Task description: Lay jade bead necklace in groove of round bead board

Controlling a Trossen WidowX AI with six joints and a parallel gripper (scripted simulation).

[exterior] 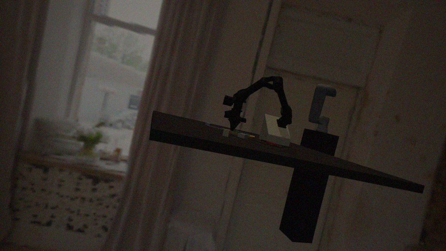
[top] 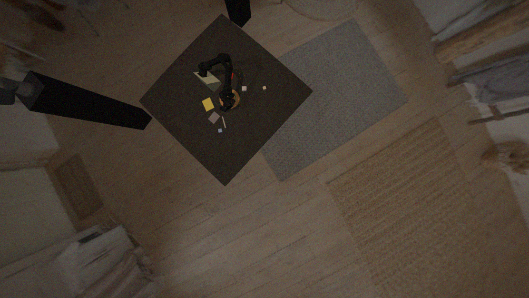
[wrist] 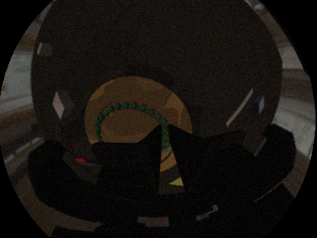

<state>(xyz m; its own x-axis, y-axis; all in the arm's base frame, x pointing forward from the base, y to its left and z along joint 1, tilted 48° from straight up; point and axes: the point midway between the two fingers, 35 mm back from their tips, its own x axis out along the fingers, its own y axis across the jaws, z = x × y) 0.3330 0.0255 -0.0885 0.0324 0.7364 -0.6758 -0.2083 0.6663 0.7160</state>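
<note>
Now: gripper tip 4 cm past the round bead board, 5 cm to the right of it and 1 cm above it. The rest, counted from my gripper tip: white stick 6 cm ahead, 17 cm to the right, 1 cm below; then grey-white block 2 cm ahead, 22 cm to the left; then grey square 4 cm behind, 19 cm to the right, 1 cm below.
</note>
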